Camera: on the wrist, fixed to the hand. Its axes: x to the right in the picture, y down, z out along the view.
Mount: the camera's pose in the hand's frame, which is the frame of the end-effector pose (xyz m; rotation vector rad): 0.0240 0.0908 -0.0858 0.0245 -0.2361 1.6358
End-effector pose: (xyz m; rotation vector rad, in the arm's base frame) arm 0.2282 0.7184 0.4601 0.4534 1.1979 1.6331
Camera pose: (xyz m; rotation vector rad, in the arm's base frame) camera 0.1075 0.6990 0.4953 -1.6744 -0.4550 -2.3778
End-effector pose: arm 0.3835 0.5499 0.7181 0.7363 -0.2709 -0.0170
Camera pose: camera 0.4209 0.6714 0.7235 0.3600 -1.0320 1.4537
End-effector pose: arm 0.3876 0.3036 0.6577 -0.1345 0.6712 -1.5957
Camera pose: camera 0.4231 0.3108 0.5358 0.2176 0.3370 -0.0035
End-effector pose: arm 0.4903 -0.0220 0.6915 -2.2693 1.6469 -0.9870
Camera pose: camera 0.3720 -0.0573 0.7223 -0.3790 2.3546 -0.2284
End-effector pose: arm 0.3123 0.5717 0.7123 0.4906 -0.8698 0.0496
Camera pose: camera 0.3682 0.6858 0.7194 -0.3153 -1.3022 1.5148
